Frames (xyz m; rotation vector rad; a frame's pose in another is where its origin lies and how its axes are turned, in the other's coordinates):
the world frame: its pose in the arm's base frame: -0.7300 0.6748 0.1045 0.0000 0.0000 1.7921
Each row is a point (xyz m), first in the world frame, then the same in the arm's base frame.
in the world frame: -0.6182 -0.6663 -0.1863
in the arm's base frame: 0.0557 0.2179 -0.0818
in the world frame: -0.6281 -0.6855 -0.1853
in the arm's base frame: 0.0767 0.2125 -0.0808
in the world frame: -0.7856 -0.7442 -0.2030
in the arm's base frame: 0.1685 0.0717 -0.0985
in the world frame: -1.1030 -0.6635 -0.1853
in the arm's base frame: 0.1594 -0.2557 -0.0808
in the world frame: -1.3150 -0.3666 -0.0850
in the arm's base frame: -0.0837 -0.5277 0.0195
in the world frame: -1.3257 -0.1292 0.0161
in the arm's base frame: -0.3130 -0.5902 0.1206
